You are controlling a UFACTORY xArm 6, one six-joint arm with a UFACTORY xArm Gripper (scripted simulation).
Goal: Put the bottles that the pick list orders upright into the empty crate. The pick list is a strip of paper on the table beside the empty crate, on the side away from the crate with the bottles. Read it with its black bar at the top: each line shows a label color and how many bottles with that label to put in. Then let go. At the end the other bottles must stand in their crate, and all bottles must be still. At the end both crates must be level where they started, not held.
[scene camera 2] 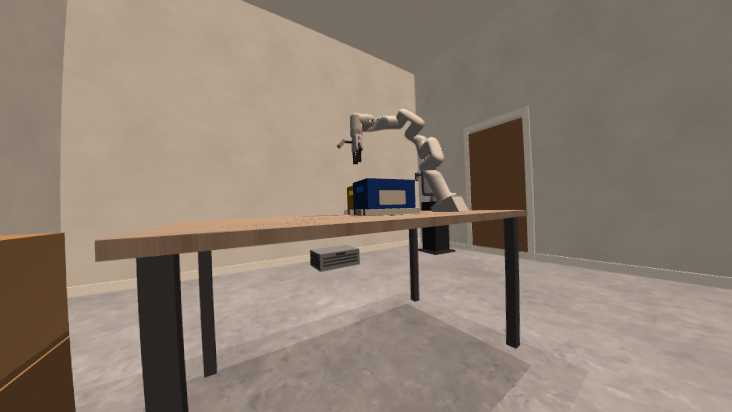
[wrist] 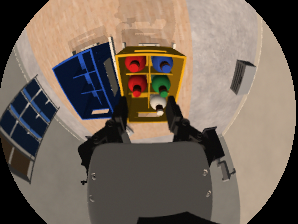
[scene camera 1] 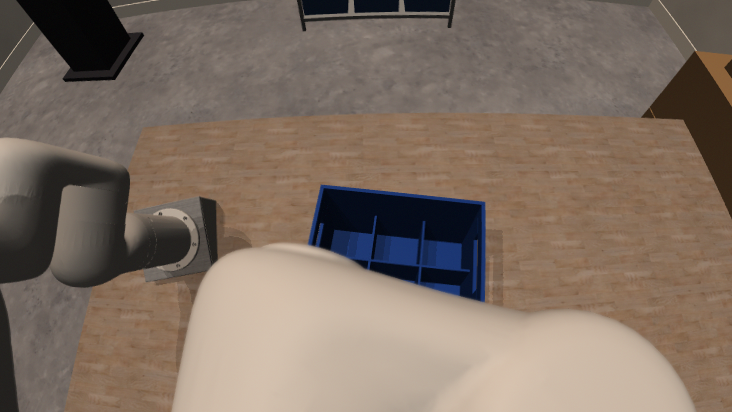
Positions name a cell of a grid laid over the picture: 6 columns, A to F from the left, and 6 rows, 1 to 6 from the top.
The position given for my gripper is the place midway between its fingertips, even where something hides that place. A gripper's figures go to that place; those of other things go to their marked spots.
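Yellow crate (wrist: C3) at 0.47 m from the lens; blue crate (wrist: B2) at 0.44 m from the lens. My gripper (wrist: C3) is 0.14 m from the lens.
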